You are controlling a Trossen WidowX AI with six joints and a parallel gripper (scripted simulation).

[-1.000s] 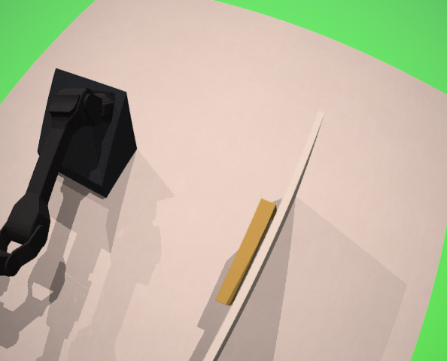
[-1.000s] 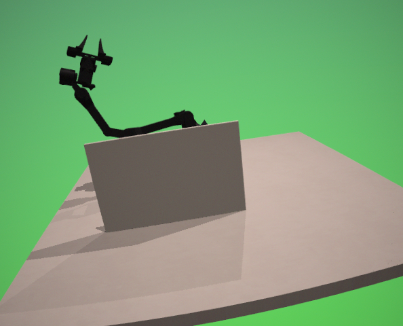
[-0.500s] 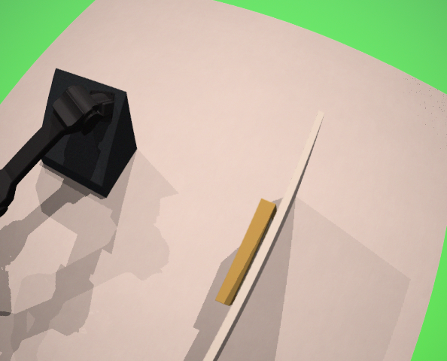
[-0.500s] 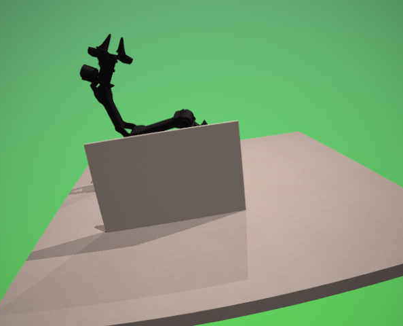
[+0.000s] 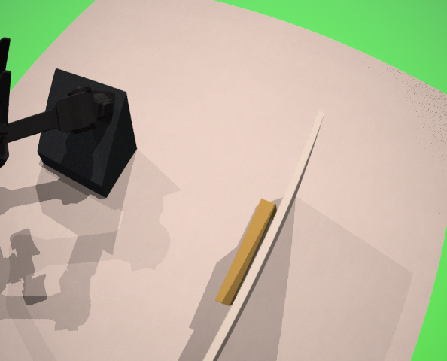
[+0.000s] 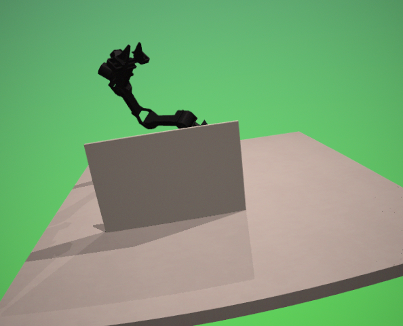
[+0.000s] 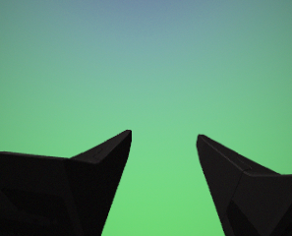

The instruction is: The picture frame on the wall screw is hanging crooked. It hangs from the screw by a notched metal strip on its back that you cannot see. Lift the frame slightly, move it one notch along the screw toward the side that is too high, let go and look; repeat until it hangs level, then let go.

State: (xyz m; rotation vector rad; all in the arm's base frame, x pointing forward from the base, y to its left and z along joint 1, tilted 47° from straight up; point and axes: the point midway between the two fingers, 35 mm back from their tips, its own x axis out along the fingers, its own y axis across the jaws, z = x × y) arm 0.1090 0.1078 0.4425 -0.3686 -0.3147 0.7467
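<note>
The picture frame is 310 mm ahead of my gripper tip, 30 mm to the left of it and 430 mm below it. Also, from my gripper tip: thin upright wall 320 mm ahead, 20 mm to the left, 440 mm below.
</note>
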